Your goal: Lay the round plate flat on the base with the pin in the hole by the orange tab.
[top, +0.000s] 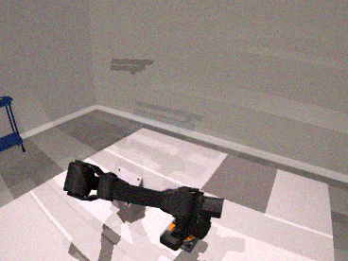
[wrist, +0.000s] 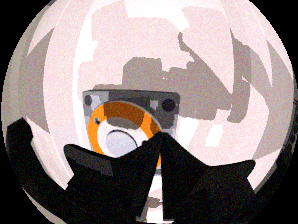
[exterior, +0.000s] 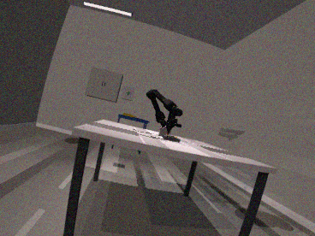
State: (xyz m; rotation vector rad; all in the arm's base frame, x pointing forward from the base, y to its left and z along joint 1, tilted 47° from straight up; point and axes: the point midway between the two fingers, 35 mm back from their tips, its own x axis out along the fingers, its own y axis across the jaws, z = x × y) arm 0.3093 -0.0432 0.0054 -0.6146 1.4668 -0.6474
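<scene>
Right now my gripper tip is 50 mm to the right of the square grey base, 30 mm past it and 20 mm above it.
</scene>
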